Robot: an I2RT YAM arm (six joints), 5 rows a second.
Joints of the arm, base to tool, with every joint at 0 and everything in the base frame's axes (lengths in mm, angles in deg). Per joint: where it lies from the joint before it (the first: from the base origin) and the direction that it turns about. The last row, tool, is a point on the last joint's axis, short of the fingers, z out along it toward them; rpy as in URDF.
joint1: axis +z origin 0 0 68
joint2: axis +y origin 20 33.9 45.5
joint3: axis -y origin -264 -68.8 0
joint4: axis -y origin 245 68.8 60
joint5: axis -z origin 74 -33.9 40.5
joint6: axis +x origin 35.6 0 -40.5
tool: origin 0 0 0 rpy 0 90 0
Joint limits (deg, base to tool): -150..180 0..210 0..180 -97..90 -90..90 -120..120
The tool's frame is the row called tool.
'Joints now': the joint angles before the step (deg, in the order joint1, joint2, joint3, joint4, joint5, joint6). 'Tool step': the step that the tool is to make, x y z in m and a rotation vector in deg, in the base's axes. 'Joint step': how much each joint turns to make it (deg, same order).
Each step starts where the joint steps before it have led.
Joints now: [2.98, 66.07, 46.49, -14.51, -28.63, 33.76]
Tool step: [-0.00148, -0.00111, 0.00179, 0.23, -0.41, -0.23]
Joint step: [-0.25, -0.55, -0.08, 0.05, -0.14, 0.18]
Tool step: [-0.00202, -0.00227, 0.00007, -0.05, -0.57, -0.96]
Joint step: [-0.44, -0.74, -0.62, 0.57, 0.47, 0.25]
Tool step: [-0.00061, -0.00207, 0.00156, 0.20, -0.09, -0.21]
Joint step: [-0.52, -0.24, 0.18, -0.32, -0.37, 0.00]
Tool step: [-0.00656, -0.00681, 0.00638, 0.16, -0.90, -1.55]
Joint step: [-1.60, -2.10, -0.01, -1.14, -0.12, 0.11]
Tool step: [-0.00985, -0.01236, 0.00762, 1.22, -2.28, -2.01]
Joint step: [-3.33, -3.15, -0.77, 0.11, -1.78, 0.50]
